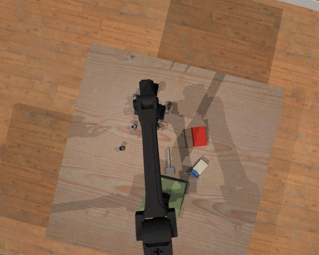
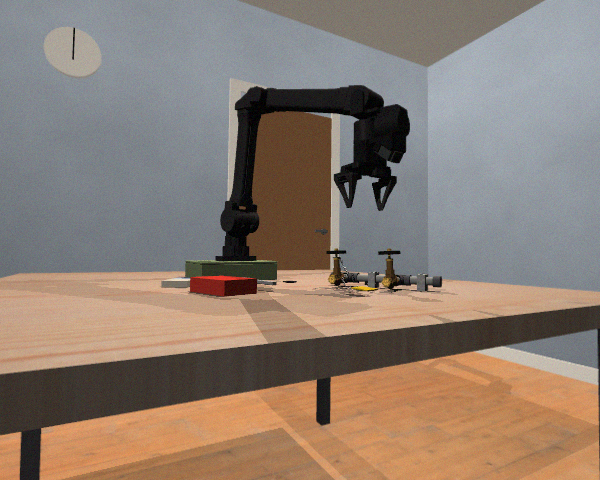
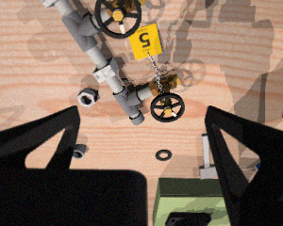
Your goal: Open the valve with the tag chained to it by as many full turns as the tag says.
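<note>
Right now the yellow tag is 10 mm to the right of my hand and 190 mm below it. The rest, counted from my hand: grey tool 260 mm behind, 200 mm to the right, 190 mm below; then red block 40 mm behind, 320 mm to the right, 180 mm below.
</note>
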